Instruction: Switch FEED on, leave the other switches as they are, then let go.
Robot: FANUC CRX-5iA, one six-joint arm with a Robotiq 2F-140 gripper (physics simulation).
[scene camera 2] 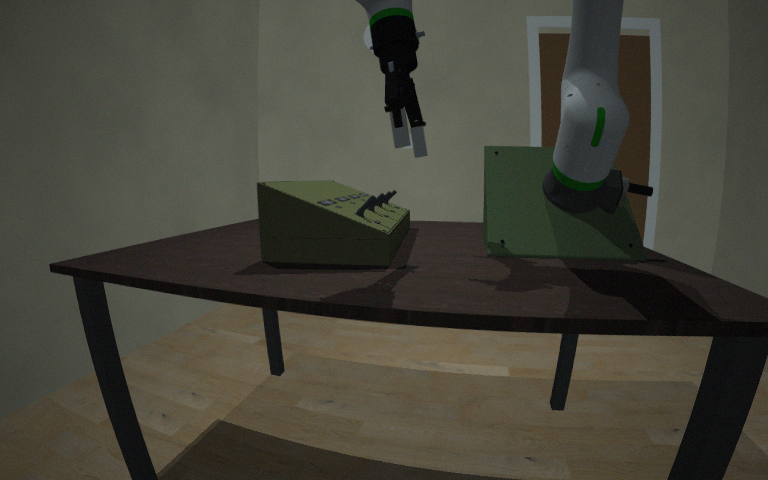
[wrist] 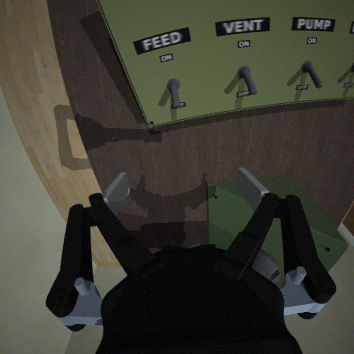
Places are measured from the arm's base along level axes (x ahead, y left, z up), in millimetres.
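Pixels of known places: gripper, fingertip midpoint: (scene camera 2: 412, 152) (wrist: 182, 179); arm's base, origin of the base link: (scene camera 2: 572, 189) (wrist: 257, 263).
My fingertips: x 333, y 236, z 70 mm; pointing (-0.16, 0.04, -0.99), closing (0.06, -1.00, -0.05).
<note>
For each thing: its middle in the pictures, then the offset to it from my fingertips. "spot": a spot on its surface instead. Level surfaces: height alone.
- FEED switch, surface spot: (wrist: 174, 93) spot: dx +94, dy +17, dz -98 mm
- green sloped panel box, body centre: (wrist: 265, 30) (scene camera 2: 348, 218) dx +217, dy -138, dz -152 mm
- VENT switch, body centre: (wrist: 248, 81) (scene camera 2: 377, 201) dx +120, dy -100, dz -103 mm
- PUMP switch, body centre: (wrist: 313, 75) dx +149, dy -216, dz -103 mm
- dark brown table, its level: dz -212 mm
The FEED switch (wrist: 174, 93) is a grey lever on the green sloped panel box (wrist: 210, 60) (scene camera 2: 322, 240); it points down towards its lower label, away from ON. The VENT switch (wrist: 248, 80) and the PUMP switch (wrist: 313, 74) also point to their lower labels. A further lever shows in part at the right edge of the wrist view. In the scene view the levers stand up near the low edge of the box. My gripper (scene camera 2: 409, 148) (wrist: 182, 179) is open and empty, above the box and apart from the levers.
The box stands on a dark brown table (scene camera 2: 441, 294) (wrist: 175, 150). A green angled base block (scene camera 2: 518, 198) (wrist: 230, 215) stands on the table at the right, with the arm's base (scene camera 2: 589, 141) mounted on it. A door (scene camera 2: 634, 113) is behind it.
</note>
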